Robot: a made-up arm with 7 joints. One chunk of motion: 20 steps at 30 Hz.
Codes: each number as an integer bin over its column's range. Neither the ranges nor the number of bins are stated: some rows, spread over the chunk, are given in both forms.
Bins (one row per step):
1: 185 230 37 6 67 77 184
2: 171 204 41 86 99 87 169
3: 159 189 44 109 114 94 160
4: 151 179 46 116 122 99 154
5: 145 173 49 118 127 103 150
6: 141 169 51 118 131 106 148
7: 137 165 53 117 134 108 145
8: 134 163 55 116 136 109 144
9: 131 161 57 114 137 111 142
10: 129 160 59 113 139 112 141
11: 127 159 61 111 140 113 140
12: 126 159 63 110 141 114 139
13: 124 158 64 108 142 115 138
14: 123 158 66 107 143 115 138
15: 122 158 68 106 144 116 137
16: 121 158 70 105 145 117 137
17: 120 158 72 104 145 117 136
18: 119 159 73 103 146 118 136
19: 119 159 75 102 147 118 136
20: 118 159 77 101 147 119 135
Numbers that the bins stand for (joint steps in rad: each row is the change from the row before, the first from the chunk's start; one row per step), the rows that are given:
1: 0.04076 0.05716 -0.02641 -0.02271 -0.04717 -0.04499 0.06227
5: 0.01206 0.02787 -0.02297 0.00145 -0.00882 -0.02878 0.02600
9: 0.00201 0.02171 -0.02068 0.00059 -0.00243 -0.02379 0.01747
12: -0.00158 0.02068 -0.01896 -0.00027 0.00013 -0.02192 0.01427
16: -0.00516 0.02017 -0.01696 -0.00135 0.00269 -0.02005 0.01213
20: -0.00732 0.02068 -0.01496 -0.00222 0.00396 -0.01880 0.01000
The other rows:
2: 0.03072 0.04380 -0.02526 -0.00545 -0.02672 -0.03875 0.04627
3: 0.02211 0.03609 -0.02440 -0.00049 -0.01713 -0.03439 0.03667
4: 0.01636 0.03096 -0.02383 0.00102 -0.01202 -0.03127 0.03027
6: 0.00919 0.02582 -0.02240 0.00145 -0.00626 -0.02691 0.02387
7: 0.00632 0.02376 -0.02183 0.00124 -0.00435 -0.02566 0.02067
8: 0.00416 0.02274 -0.02125 0.00102 -0.00307 -0.02504 0.01960
10: 0.00058 0.02120 -0.02011 0.00037 -0.00115 -0.02316 0.01640
11: -0.00086 0.02068 -0.01954 -0.00006 -0.00051 -0.02254 0.01533
13: -0.00301 0.02017 -0.01868 -0.00071 0.00077 -0.02129 0.01320
14: -0.00373 0.02017 -0.01811 -0.00092 0.00141 -0.02129 0.01320
15: -0.00445 0.02017 -0.01753 -0.00114 0.00205 -0.02067 0.01213
17: -0.00588 0.02017 -0.01639 -0.00157 0.00269 -0.02005 0.01107
18: -0.00660 0.02068 -0.01610 -0.00178 0.00333 -0.01942 0.01107
19: -0.00660 0.02068 -0.01553 -0.00200 0.00396 -0.01942 0.01107

